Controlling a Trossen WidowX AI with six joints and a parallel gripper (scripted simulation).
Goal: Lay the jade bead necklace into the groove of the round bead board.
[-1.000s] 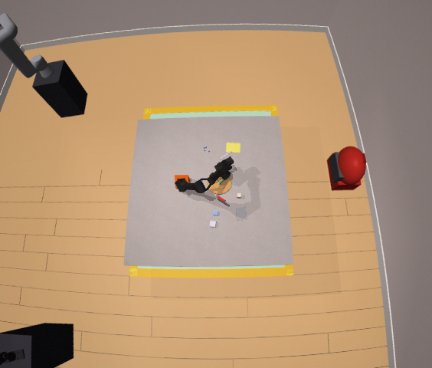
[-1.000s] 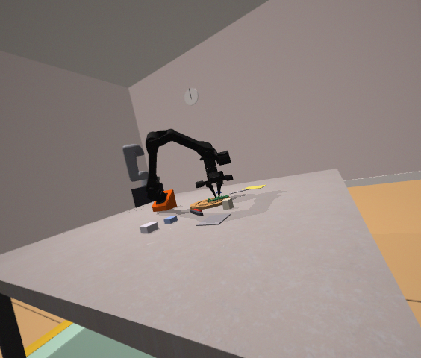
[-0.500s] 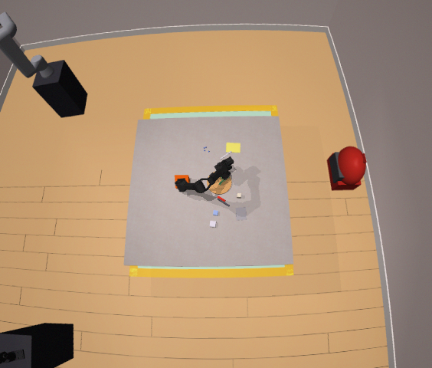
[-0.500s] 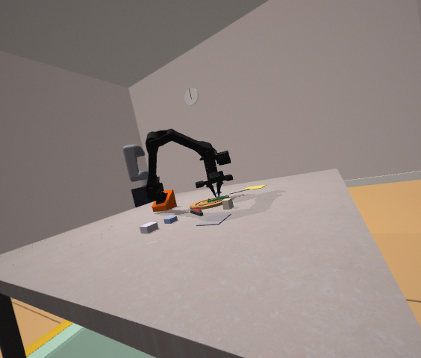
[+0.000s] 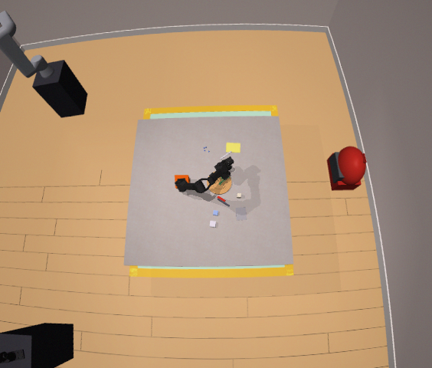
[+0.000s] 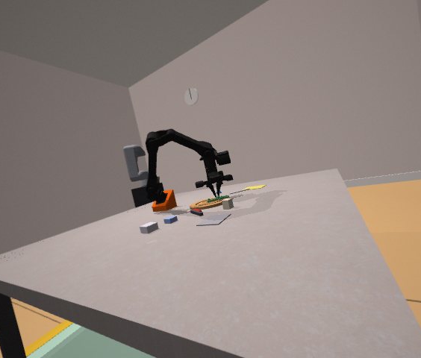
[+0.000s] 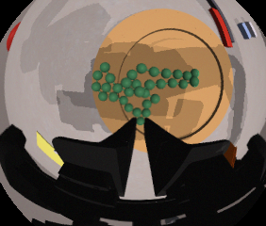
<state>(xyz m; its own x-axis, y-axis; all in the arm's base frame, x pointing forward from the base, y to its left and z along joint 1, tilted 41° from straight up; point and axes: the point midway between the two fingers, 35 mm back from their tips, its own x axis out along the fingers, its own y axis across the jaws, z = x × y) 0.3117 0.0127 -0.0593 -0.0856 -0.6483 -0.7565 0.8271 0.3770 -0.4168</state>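
My gripper tip is 20 mm past the round wooden bead board, 60 mm to the left of it and 10 mm above it. From my gripper tip the other things lie so: beige cube (130 mm ahead, 190 mm to the right); then red-handled tool (210 mm to the right, 10 mm below); then yellow sheet (130 mm ahead, 250 mm to the left, 10 mm below).
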